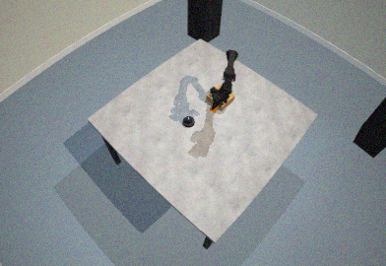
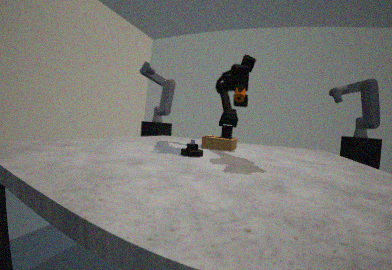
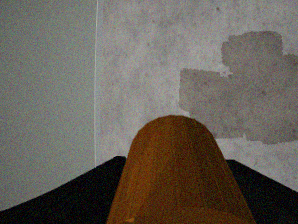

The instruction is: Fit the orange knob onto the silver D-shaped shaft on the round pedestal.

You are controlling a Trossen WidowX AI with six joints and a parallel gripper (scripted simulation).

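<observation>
The orange knob is 3 cm behind my gripper tip and 2 cm above it. From my gripper tip the other things lie so: round black pedestal (7 cm ahead, 15 cm to the right, 21 cm below).
</observation>
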